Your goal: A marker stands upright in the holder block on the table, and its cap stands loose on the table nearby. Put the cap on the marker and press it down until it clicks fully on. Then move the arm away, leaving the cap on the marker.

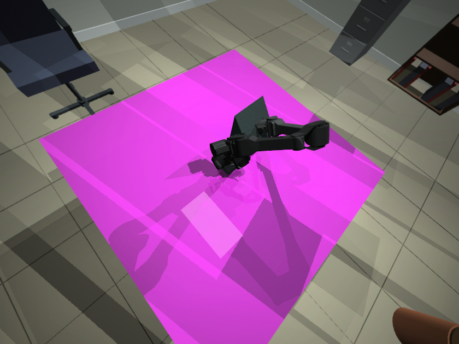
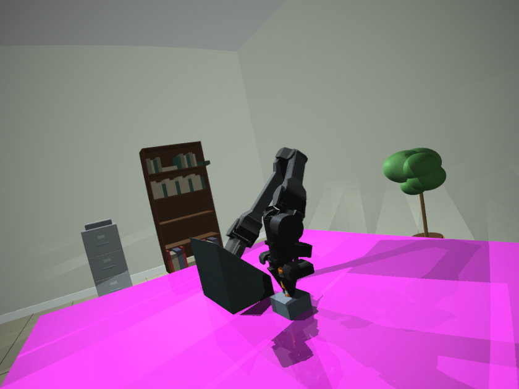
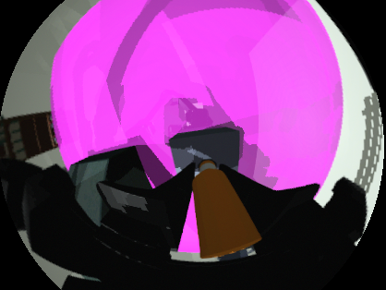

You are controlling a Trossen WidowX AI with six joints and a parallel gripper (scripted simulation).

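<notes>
My gripper tip is now 50 mm below the orange cap. The rest, counted from my gripper tip: grey holder block 20 mm below.
</notes>
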